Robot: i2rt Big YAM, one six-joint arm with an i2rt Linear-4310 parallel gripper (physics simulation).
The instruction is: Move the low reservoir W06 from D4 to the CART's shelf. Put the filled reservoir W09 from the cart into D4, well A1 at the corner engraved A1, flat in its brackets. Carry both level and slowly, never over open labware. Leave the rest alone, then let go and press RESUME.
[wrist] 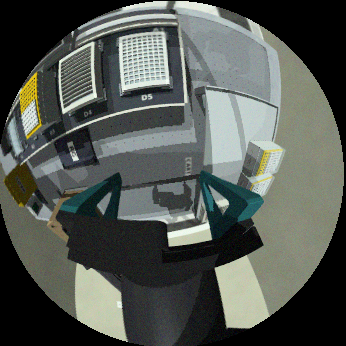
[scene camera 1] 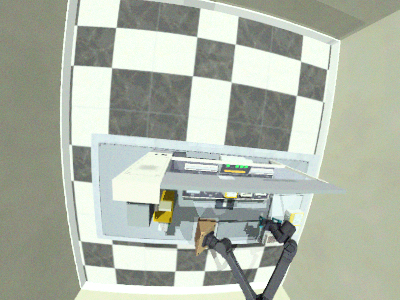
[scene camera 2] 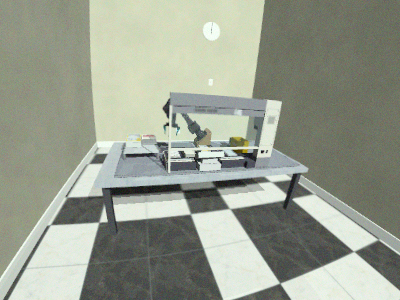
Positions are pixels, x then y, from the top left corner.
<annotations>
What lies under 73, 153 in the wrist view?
A plate marked RG.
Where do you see a cart shelf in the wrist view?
231, 118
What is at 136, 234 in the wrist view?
The gripper.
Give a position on a grey beam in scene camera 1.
168, 182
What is the gripper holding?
Nothing.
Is the gripper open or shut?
Open.
</annotations>
